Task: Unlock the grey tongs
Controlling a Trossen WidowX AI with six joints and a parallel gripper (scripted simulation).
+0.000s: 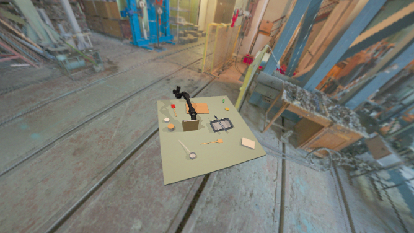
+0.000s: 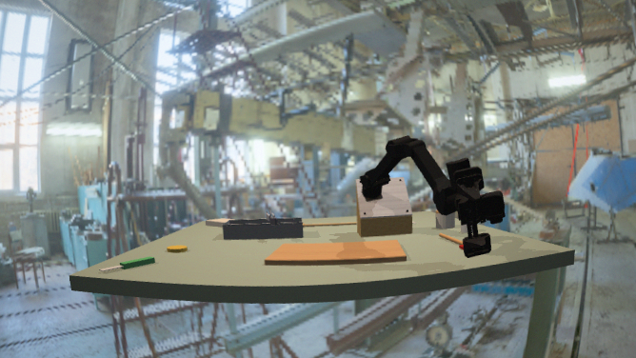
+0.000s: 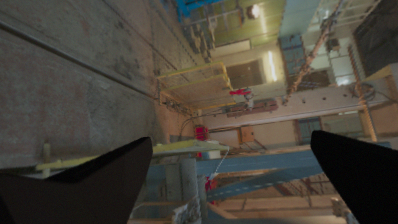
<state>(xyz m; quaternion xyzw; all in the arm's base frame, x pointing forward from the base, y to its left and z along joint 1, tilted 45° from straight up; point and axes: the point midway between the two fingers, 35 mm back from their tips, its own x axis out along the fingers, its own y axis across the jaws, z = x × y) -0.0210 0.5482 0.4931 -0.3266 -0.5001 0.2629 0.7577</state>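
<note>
The roasting tin is 87 cm to the right of my gripper tip, 42 cm ahead of it and 9 cm below it. Also, from my gripper tip: wooden board 43 cm to the right, 21 cm ahead, 11 cm below; red spatula 35 cm to the right, 16 cm behind, 11 cm below; white disc 57 cm to the right, 31 cm behind, 10 cm below.
</note>
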